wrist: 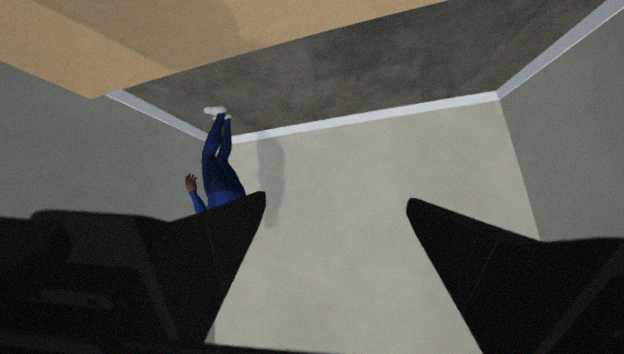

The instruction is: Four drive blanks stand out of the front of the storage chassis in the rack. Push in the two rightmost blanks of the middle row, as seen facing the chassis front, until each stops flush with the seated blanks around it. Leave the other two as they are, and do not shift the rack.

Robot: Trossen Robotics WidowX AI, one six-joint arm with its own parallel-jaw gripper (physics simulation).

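Places are measured from the arm's base along level axes (x left, y back, z up), in metres.
Pixels of known places: gripper, between the fingertips: (335, 201).
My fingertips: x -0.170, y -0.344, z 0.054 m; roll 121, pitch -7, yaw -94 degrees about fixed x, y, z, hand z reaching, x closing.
Note:
Behind a point stands the place of what it marks.
My gripper (335, 201) @(x -0.170, y -0.344, z 0.054 m) is open, with its two black fingers wide apart at the lower left and lower right of the wrist view. Between the fingertips the pale far wall shows, and no object is held. The storage chassis, its drive blanks and the rack do not show in this view, so I cannot tell where the gripper is relative to them.
The room appears upside down. A tan table top (200, 30) @(x -0.260, y -0.173, z -0.221 m) crosses the upper left. Beyond its edge lie the dark grey floor (350, 70) and pale walls (350, 165) with a white baseboard (370, 117). A person in blue (215, 172) stands near the far corner, partly behind the left finger.

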